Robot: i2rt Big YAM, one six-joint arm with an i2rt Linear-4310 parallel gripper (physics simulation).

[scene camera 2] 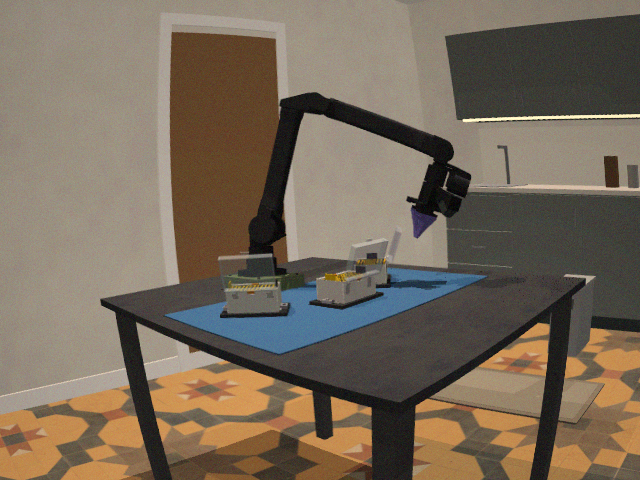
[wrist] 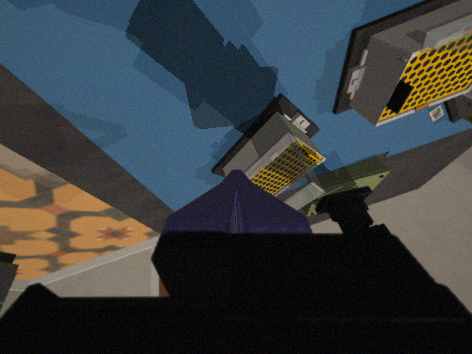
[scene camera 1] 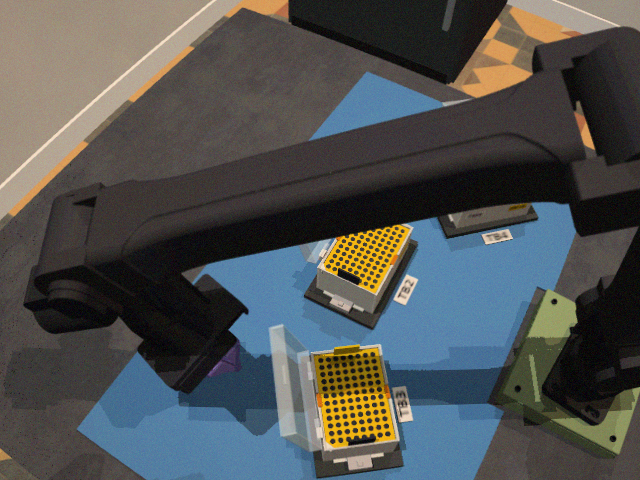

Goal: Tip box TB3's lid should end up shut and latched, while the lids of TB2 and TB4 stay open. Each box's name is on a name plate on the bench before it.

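Frame: origin at the arm's base, x ahead, y left, z up, level; metres.
Where they show: gripper, between the fingertips: (scene camera 2: 415,237) (wrist: 236,177) (scene camera 1: 237,366); arm's base, origin of its link: (wrist: 340,198) (scene camera 1: 586,372).
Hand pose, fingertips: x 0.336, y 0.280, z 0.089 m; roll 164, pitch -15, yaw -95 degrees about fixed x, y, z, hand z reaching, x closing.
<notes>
Each offset is from my fingertips to the centre of the thing. "pt": to the spot under its first point. Level surfaces: height alone.
TB3 (scene camera 1: 356,403) (wrist: 287,167) has its clear lid @(dy -0.023, dx -0.062, dz -0.017 m) (scene camera 1: 288,387) (scene camera 2: 395,242) raised open on the side toward my gripper. TB2 @(dy -0.249, dx -0.006, dz -0.058 m) (scene camera 1: 367,258) (scene camera 2: 346,288) (wrist: 435,75) stands open, its clear lid @(pt dy -0.198, dx +0.046, dz -0.057 m) (scene camera 1: 312,250) (scene camera 2: 368,251) up. TB4 @(dy -0.455, dx -0.094, dz -0.089 m) (scene camera 1: 485,217) (scene camera 2: 253,301) has its clear lid (scene camera 2: 240,265) up; my arm hides much of this box in scene camera 1. My gripper (scene camera 1: 228,360) (scene camera 2: 417,236) (wrist: 236,177) is shut and empty, with purple fingers pointing down. It hangs high above the mat, off TB3's lid side, touching no box.
The blue mat @(dz -0.122 m) (scene camera 1: 444,439) (scene camera 2: 279,341) lies on the dark bench @(dz -0.125 m) (scene camera 2: 403,361). Name plates for TB3 @(pt dy -0.115, dx -0.158, dz -0.120 m) (scene camera 1: 402,404), TB2 @(pt dy -0.258, dx -0.072, dz -0.120 m) (scene camera 1: 405,289) and TB4 @(pt dy -0.421, dx -0.137, dz -0.120 m) (scene camera 1: 497,236) lie before the boxes. The arm stands on a green base plate (scene camera 1: 547,320) (wrist: 367,172). My forearm passes above TB2 and TB4.
</notes>
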